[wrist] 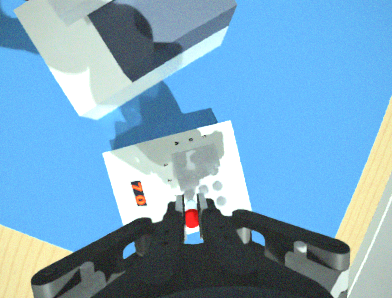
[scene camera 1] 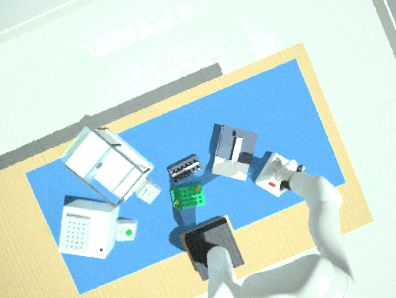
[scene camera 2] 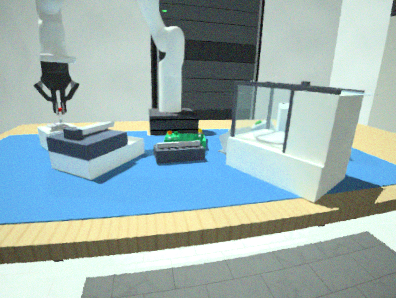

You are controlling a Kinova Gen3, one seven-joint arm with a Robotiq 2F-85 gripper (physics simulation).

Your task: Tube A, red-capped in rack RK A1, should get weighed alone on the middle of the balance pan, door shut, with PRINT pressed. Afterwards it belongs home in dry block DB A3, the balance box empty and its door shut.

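Frame: origin at the arm's base, x ahead, y up, z right, level; centimetres.
Seen in the pictures: gripper, fingertip midpoint: (wrist: 190, 204) (scene camera 2: 60, 114); arm's base, link origin: (scene camera 1: 218, 257) (scene camera 2: 170, 110).
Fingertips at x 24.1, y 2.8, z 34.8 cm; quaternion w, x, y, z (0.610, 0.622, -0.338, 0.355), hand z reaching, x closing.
Pixels of each thing's top centre, then the offset from my fingertips to it. "spot": a spot on its surface instead.
- red-capped tube, top centre: (wrist: 192, 220) (scene camera 2: 59, 108) dx -0.5, dy +1.9, dz +0.4 cm
- white dry block, top centre: (wrist: 175, 188) (scene camera 2: 66, 123) (scene camera 1: 279, 176) dx -0.1, dy -2.9, dz -1.6 cm
- glass-walled balance, surface spot: (scene camera 2: 320, 125) spot: dx +36.5, dy +4.8, dz -61.0 cm
- green rack, top centre: (scene camera 2: 185, 136) (scene camera 1: 188, 197) dx +2.1, dy -6.9, dz -39.2 cm
- dark-lidded white device, top centre: (scene camera 2: 97, 122) (scene camera 1: 236, 153) dx +13.9, dy +0.3, dz -15.7 cm
- dark rack, top centre: (scene camera 2: 178, 142) (scene camera 1: 185, 169) dx +13.7, dy -5.1, dz -36.6 cm
- white keypad machine, top centre: (scene camera 1: 92, 237) dx +1.2, dy +7.1, dz -76.4 cm
- green-button box, top centre: (scene camera 1: 128, 233) dx -3.7, dy -2.5, dz -66.3 cm
- small box, surface spot: (scene camera 1: 148, 191) spot: dx +9.9, dy -2.7, dz -53.2 cm
My gripper (scene camera 2: 59, 111) (wrist: 190, 204) is shut on the red-capped tube (scene camera 2: 60, 108) (wrist: 192, 218) and holds it upright above the white dry block (scene camera 1: 265, 177) (scene camera 2: 45, 131) (wrist: 113, 165). The block's display reads 70; the fingers and a shadow hide part of its wells, and I cannot tell which well is under the tube. The glass-walled balance (scene camera 2: 320, 125) stands at the left in scene camera 1, its pan (scene camera 2: 270, 137) seen through the glass; its door's state is unclear. The green rack (scene camera 1: 188, 196) (scene camera 2: 186, 138) carries an orange cap and a yellow cap.
A dark-lidded white device (scene camera 1: 235, 150) (scene camera 2: 90, 145) (wrist: 165, 50) stands beside the dry block. A dark rack (scene camera 1: 184, 168) (scene camera 2: 180, 153) stands by the green rack. A white keypad machine (scene camera 1: 95, 227), a green-button box (scene camera 1: 125, 230) and another small box (scene camera 1: 148, 191) stand near the balance.
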